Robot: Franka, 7 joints.
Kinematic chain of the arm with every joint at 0, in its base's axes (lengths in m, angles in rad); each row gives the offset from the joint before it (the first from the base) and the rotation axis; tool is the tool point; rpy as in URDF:
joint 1: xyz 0 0 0.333 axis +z
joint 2: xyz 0 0 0 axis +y
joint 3: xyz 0 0 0.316 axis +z
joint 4: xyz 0.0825 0 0 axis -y
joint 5: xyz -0.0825 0 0.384 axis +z
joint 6: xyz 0 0 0 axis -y
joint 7: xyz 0.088 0 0 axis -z
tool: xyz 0 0 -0.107 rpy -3.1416 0 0
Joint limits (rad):
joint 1: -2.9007..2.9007
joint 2: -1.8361..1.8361
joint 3: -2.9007..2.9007
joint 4: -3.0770..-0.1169
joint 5: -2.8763..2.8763
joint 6: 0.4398..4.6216
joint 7: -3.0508..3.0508
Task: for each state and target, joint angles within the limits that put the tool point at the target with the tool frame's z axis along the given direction. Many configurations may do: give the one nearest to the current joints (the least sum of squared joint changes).
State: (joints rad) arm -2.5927 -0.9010 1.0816 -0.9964 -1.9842 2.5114 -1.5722
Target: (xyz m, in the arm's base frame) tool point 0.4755 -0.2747 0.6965 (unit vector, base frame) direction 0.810 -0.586 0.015
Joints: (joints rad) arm -1.7694 -0.1224 1.0969 -1.5080 -2.6927 3.2509 -1.5721
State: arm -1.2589 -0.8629 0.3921 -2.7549 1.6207 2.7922 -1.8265
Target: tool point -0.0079 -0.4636 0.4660 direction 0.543 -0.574 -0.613
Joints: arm -1.6147 -0.3458 0.0368 -2.4490 1.1736 2.4946 -1.8265
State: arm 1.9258 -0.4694 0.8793 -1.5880 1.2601 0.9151 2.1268
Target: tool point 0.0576 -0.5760 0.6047 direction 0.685 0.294 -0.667
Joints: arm 2.5248 -0.7497 1.4704 -1.3622 1.4640 0.7412 2.1268
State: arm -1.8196 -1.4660 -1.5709 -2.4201 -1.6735 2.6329 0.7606
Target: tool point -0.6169 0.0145 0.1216 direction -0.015 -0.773 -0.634
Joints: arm -1.2449 -1.8361 -1.7542 -1.7946 -1.0423 2.1090 0.7606
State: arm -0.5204 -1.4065 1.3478 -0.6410 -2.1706 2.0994 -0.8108
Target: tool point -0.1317 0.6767 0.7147 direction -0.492 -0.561 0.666
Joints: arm -1.1699 -1.2503 1.3678 -0.5033 -2.0081 1.2324 -0.8108
